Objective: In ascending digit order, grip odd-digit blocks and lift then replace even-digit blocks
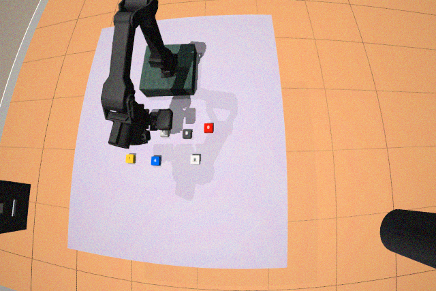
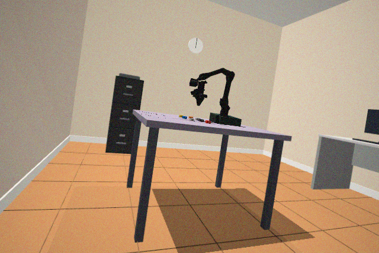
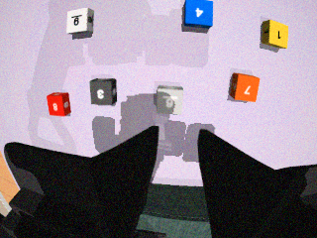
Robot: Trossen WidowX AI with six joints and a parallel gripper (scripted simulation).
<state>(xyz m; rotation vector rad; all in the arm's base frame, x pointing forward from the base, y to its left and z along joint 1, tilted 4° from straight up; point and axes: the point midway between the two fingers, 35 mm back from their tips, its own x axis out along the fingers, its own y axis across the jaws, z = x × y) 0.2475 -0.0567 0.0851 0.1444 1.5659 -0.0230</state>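
My gripper tip is now 180 mm to the right of the red block, 120 mm above it and 10 mm past it. From my gripper tip the other things lie so: white block 120 mm to the left, 120 mm below, 110 mm ahead; then dark grey block 120 mm below, 100 mm to the left, 10 mm ahead.
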